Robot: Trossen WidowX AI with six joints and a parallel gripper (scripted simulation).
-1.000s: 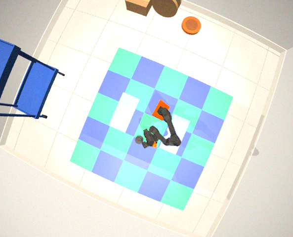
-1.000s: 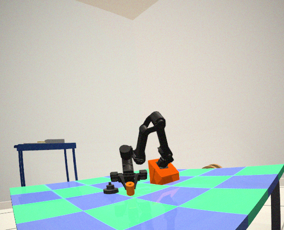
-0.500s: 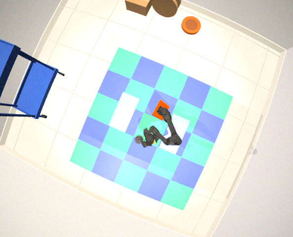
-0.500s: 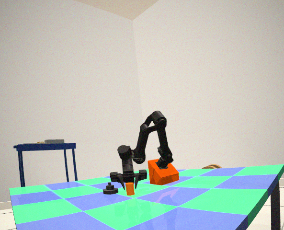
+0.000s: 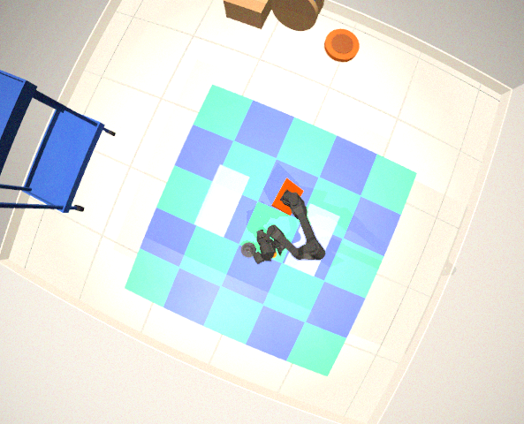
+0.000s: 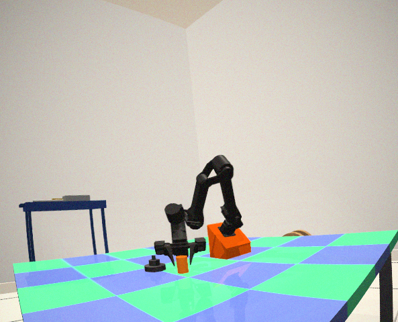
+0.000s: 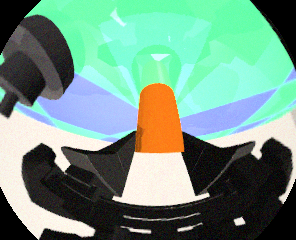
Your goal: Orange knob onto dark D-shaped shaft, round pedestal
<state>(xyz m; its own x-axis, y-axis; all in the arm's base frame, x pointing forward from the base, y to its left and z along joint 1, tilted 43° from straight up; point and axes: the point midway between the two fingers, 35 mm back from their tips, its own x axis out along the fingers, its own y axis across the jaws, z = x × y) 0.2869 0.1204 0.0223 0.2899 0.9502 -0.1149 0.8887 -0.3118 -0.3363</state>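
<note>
The orange knob lies 1 cm behind my gripper tip and 3 cm to the right of it. The rest, counted from my gripper tip: dark round pedestal (4 cm ahead, 15 cm to the right).
</note>
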